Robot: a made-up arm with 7 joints. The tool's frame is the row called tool.
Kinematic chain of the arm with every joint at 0, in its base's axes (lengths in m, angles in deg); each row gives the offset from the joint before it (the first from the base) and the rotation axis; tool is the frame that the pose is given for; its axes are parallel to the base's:
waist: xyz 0.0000 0.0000 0.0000 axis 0 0.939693 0.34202
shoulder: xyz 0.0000 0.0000 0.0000 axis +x
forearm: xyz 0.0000 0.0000 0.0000 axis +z
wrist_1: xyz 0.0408 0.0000 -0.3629 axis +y
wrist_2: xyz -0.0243 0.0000 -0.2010 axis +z
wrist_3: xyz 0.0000 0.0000 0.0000 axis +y
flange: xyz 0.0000 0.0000 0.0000 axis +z
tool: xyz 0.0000 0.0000 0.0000
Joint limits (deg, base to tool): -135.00..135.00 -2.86..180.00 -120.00..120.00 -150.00..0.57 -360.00..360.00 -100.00..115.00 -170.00..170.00
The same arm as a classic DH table. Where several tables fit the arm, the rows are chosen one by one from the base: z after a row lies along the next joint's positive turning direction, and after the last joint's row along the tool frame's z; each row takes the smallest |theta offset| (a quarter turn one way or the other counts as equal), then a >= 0, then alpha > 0; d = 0 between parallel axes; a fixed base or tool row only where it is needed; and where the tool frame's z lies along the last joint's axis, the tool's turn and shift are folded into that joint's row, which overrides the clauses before.
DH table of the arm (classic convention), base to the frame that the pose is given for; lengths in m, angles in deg. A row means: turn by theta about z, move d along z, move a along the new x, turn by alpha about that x. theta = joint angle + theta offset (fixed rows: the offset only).
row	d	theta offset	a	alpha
base (fixed)	0	0	0	-70
waist	0	90	0	90
shoulder	0	70	0	-90
forearm	-0.3629	-90	0.0408	-90
wrist_1	0	0	-0.0243	90
wrist_2	-0.201	0	0	-90
wrist_3	0	0	0	90
flange	0	0	0	0
Joint limits (deg, base to tool): -135..135 -2.86..180 -120..120 -150..0.57 -360..360 -100..115 -170..170

